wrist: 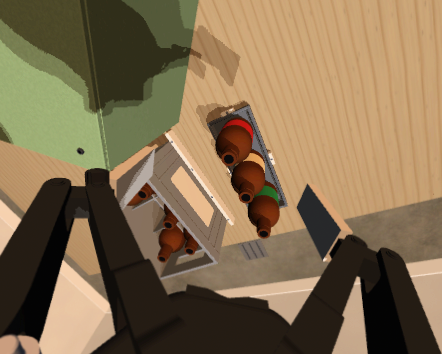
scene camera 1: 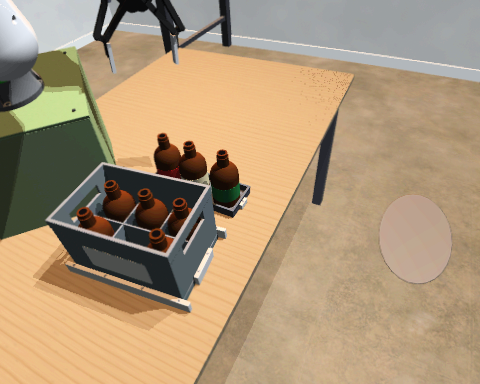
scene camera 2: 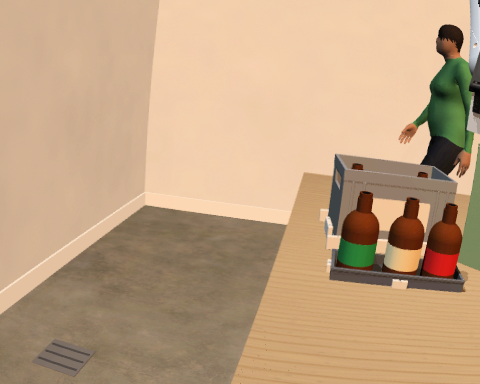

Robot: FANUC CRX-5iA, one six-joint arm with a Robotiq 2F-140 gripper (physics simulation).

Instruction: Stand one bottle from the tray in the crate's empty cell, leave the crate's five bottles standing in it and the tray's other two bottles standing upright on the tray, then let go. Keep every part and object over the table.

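Frame: origin at the arm's base, x ahead, y left, z up, level; centimetres.
Seen in the pictures: gripper, fingertip midpoint: (wrist: 228, 179) (scene camera 1: 146, 67); arm's base at its link origin: (scene camera 1: 12, 92).
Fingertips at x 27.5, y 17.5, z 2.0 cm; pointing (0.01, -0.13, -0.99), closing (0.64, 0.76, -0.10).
Note:
Offsets run from my fingertips to a thing's middle. "spot": to the spot under its first point. Level surfaces: height alone.
The grey crate @[dx +12.1, dy -28.1, dz -23.2 cm] (scene camera 1: 75, 249) (scene camera 2: 395, 175) (wrist: 200, 231) holds five brown bottles. Its empty cell @[spot: dx +9.4, dy -28.5, dz -27.0 cm] (scene camera 1: 134, 238) is the middle one of the near row in scene camera 1. Behind the crate there, the dark tray @[dx +12.3, dy -4.9, dz -30.7 cm] (scene camera 1: 230, 212) (scene camera 2: 365, 280) (wrist: 256, 125) holds three upright bottles in a row: red-label @[dx +3.6, dy -4.3, dz -23.7 cm] (scene camera 1: 167, 156) (scene camera 2: 444, 245) (wrist: 235, 142), cream-label @[dx +11.9, dy -4.9, dz -23.7 cm] (scene camera 1: 193, 162) (scene camera 2: 406, 240) (wrist: 248, 177) and green-label @[dx +21.3, dy -5.2, dz -23.7 cm] (scene camera 1: 225, 176) (scene camera 2: 359, 235) (wrist: 263, 210). My gripper (scene camera 1: 144, 60) (wrist: 228, 179) is wide open and empty, high above the table and well clear of the bottles.
White guide strips @[spot: dx +15.0, dy -38.2, dz -29.0 cm] (scene camera 1: 130, 286) and small white blocks lie around the crate on the wooden table @[dz -31.9 cm] (scene camera 1: 240, 105) (scene camera 2: 350, 330). The green robot base (scene camera 1: 50, 165) (wrist: 140, 100) stands close beside the crate. The table edge runs near the tray's green-label end. A person (scene camera 2: 447, 100) stands beyond the table.

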